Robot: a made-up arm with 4 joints.
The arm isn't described. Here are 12 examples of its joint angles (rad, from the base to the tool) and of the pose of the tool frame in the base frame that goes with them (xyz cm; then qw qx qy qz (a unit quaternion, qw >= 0)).
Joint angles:
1: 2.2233 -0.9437 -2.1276 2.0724
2: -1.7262 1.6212 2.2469 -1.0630
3: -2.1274 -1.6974 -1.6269 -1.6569
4: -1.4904 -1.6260 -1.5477 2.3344
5: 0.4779 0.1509 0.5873 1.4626
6: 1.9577 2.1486 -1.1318 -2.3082
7: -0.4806 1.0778 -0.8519 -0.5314
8: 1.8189 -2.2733 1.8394 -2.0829
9: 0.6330 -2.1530 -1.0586 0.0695
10: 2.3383 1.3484 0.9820 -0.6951
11: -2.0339 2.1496 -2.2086 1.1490
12: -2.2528 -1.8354 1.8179 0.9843
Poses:
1: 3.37 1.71 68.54 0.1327 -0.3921 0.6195 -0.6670
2: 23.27 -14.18 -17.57 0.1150 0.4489 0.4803 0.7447
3: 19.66 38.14 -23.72 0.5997 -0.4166 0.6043 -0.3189
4: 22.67 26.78 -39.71 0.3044 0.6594 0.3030 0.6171
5: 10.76 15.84 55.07 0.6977 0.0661 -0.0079 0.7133
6: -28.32 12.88 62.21 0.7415 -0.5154 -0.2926 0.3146
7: -22.03 -7.20 8.34 0.9199 -0.0696 -0.3476 0.1678
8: -16.89 37.86 30.11 0.4125 0.7593 -0.4392 -0.2460
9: 18.11 -64.57 47.21 0.3443 -0.3484 0.1981 -0.8490
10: -0.24 44.57 -3.04 0.5530 -0.6726 0.4177 -0.2596
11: -4.87 37.82 4.96 0.6480 -0.4422 -0.6067 -0.1286
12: -25.33 -1.99 -57.54 0.1265 0.5597 -0.1057 -0.8121
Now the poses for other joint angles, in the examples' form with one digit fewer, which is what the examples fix.
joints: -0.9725 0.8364 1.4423 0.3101
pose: 20.2 -53.6 11.1 0.260 0.858 -0.039 0.440
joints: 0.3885 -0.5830 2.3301 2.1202
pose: -12.4 -57.7 64.6 0.317 0.141 -0.827 0.442
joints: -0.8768 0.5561 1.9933 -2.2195
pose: 15.0 -57.7 -15.1 0.266 0.294 0.918 -0.013
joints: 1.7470 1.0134 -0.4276 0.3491
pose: -24.5 12.0 6.2 0.334 -0.711 0.427 0.448
